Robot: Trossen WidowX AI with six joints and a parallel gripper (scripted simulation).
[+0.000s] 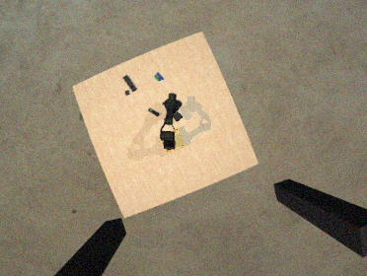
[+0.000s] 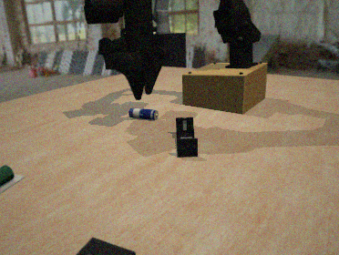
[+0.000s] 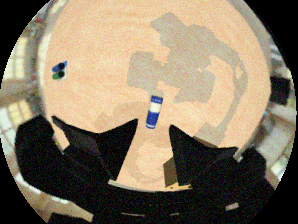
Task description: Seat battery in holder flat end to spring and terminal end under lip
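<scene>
My gripper tip is 40 mm above the battery.
</scene>
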